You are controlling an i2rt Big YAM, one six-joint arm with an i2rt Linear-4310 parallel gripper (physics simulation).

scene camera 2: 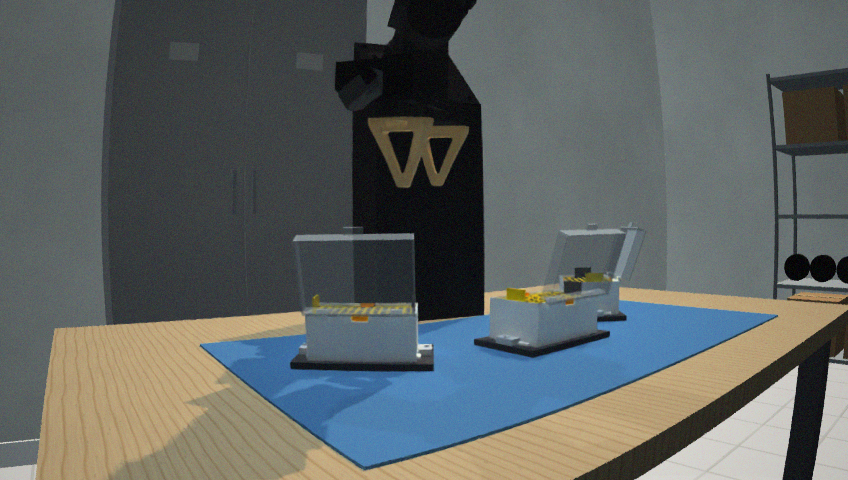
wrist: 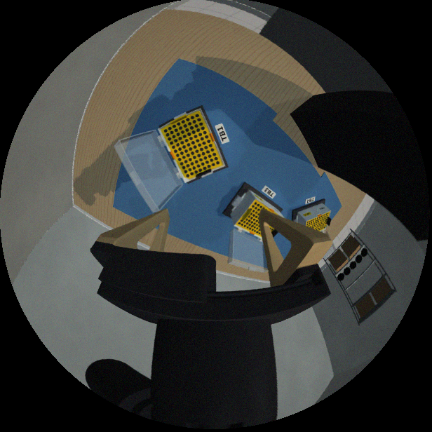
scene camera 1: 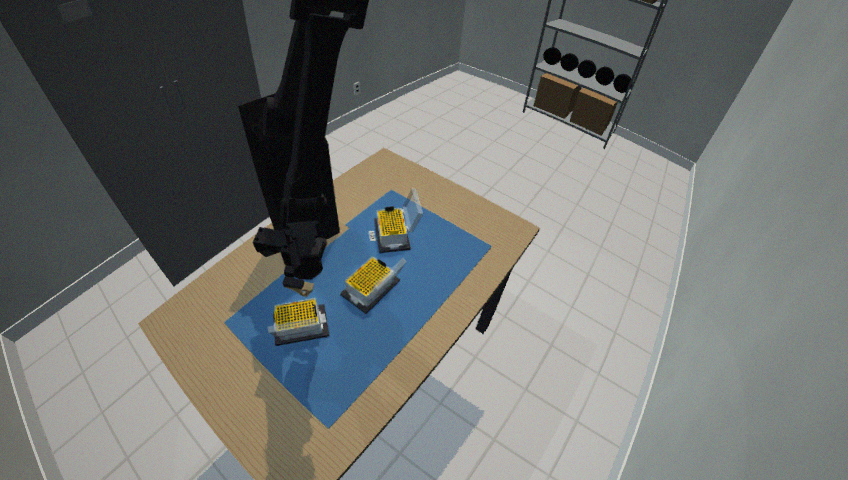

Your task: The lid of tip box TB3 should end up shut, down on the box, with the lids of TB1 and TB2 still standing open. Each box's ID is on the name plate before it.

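Places are measured from the arm's base along level axes (x ahead, y left, z up), in metres.
Where they show: gripper, fingertip midpoint: (scene camera 2: 421, 186); arm's base at its link origin: (scene camera 1: 277, 129).
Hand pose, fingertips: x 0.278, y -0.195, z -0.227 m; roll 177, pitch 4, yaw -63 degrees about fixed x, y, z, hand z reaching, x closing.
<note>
Things, the pixels of their top centre, and the offset from my fingertips. Level surfaces: height alone.
- TB3 box at its top centre: (scene camera 2: 539, 291) (scene camera 1: 366, 272) dx +0.033, dy +0.170, dz -0.131 m
- TB2 at its top centre: (scene camera 2: 588, 270) (scene camera 1: 391, 218) dx -0.033, dy +0.386, dz -0.122 m
- blue mat at its surface level: dz -0.197 m
- wooden table at its surface level: dz -0.200 m
The TB3 box (scene camera 1: 368, 281) (scene camera 2: 544, 322) (wrist: 255, 216) is the middle one, and its clear lid (scene camera 1: 401, 265) (wrist: 246, 249) stands open. TB1 (scene camera 1: 296, 315) (scene camera 2: 361, 339) (wrist: 192, 145) has its lid (scene camera 2: 357, 270) (wrist: 150, 172) open. TB2 (scene camera 1: 391, 222) (wrist: 314, 218) is farthest from TB1; its lid (scene camera 1: 413, 209) (scene camera 2: 630, 252) also stands open. The name plate TB3 (wrist: 269, 191) is readable in the wrist view. My gripper (scene camera 2: 421, 184) (wrist: 213, 213) is open and empty. It hangs above the boxes' height, on the arm-base side of TB1, touching no lid. Its finger partly covers TB3 in the wrist view.
The boxes stand on a blue mat (scene camera 1: 410, 297) (scene camera 2: 416, 416) on a wooden table (scene camera 1: 196, 356) (scene camera 2: 107, 380). The arm's dark base stands behind the table's rear edge. A shelf rack (scene camera 2: 773, 178) stands away from the table, by the wall.
</note>
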